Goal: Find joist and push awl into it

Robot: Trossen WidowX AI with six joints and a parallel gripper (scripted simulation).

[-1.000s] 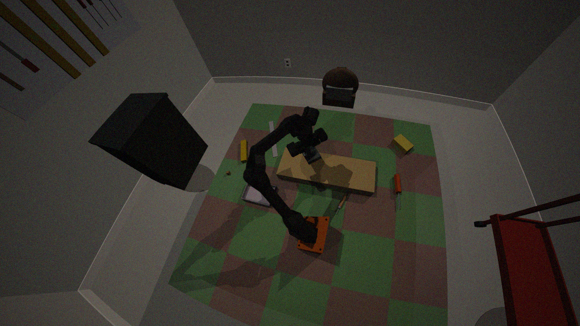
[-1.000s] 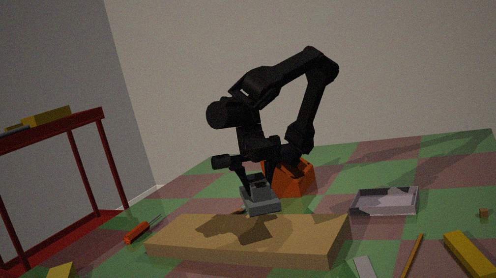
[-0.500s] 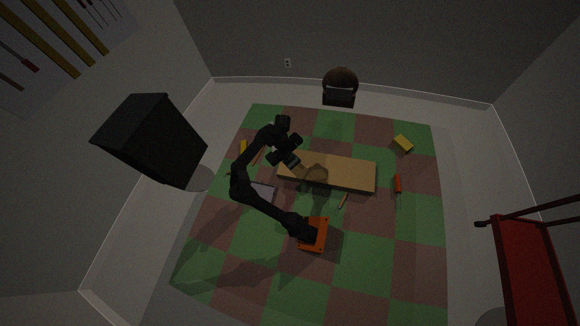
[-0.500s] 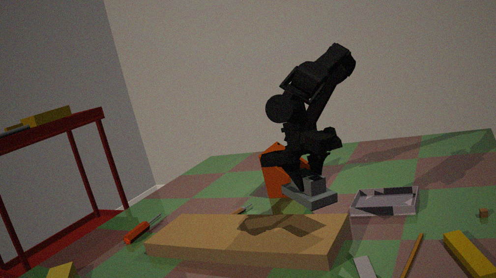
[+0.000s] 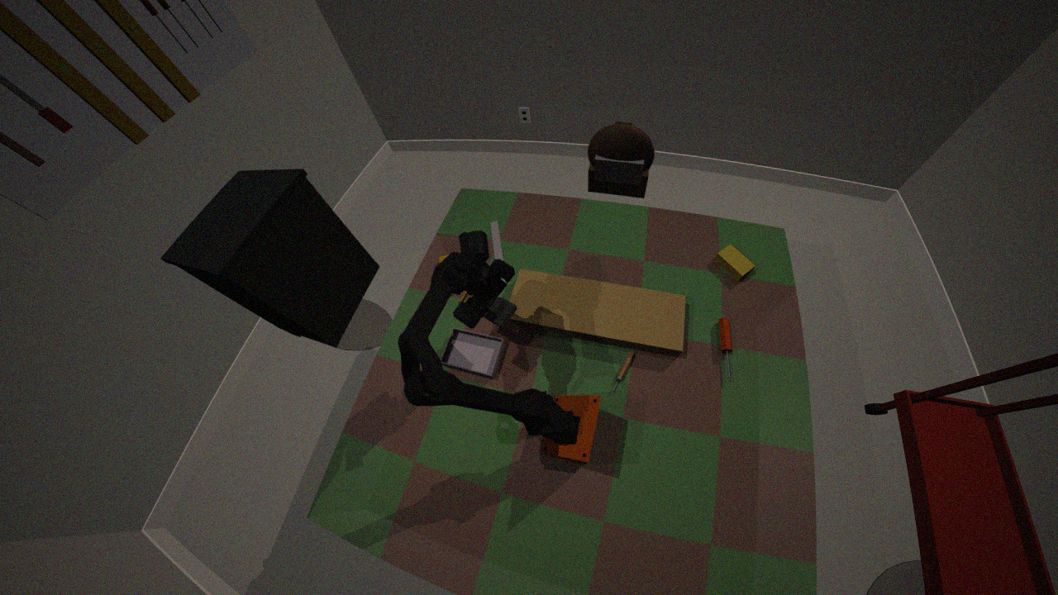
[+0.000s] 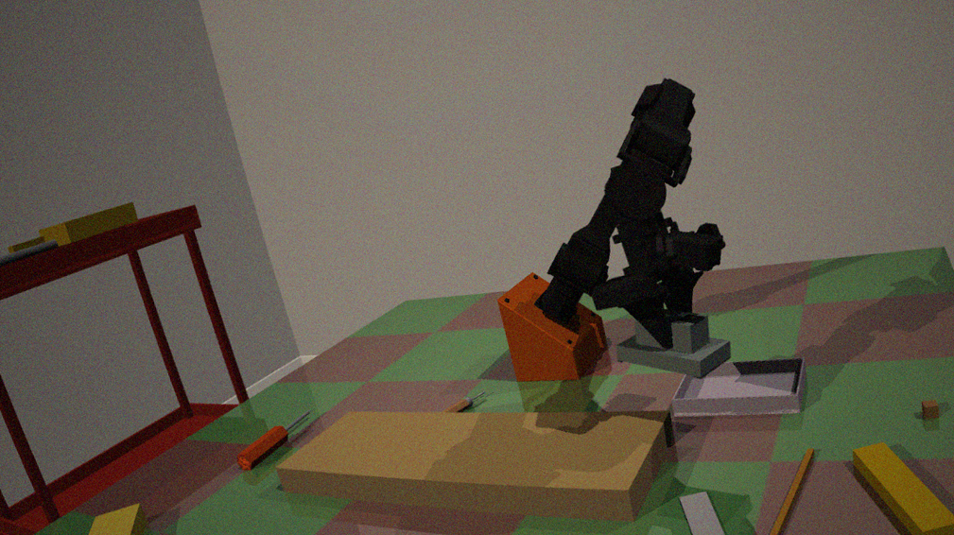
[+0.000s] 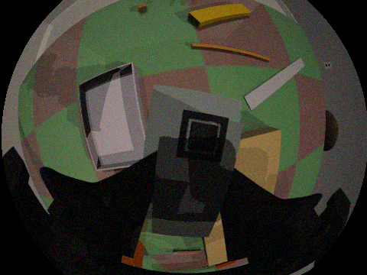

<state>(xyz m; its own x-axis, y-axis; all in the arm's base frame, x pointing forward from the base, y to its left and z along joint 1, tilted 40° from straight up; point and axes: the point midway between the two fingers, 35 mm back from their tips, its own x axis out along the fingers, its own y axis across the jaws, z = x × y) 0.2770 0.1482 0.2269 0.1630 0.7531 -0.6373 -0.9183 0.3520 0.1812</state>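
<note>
Now: gripper tip 110 mm past the grey tray, 50 mm to the right of it and 120 mm above it. Round my gripper tip: grey stud finder: 10 mm to the left, 20 mm above; then yellow level: 150 mm ahead, 240 mm to the left, 120 mm below; then pencil: 140 mm ahead, 130 mm to the left, 130 mm below.
</note>
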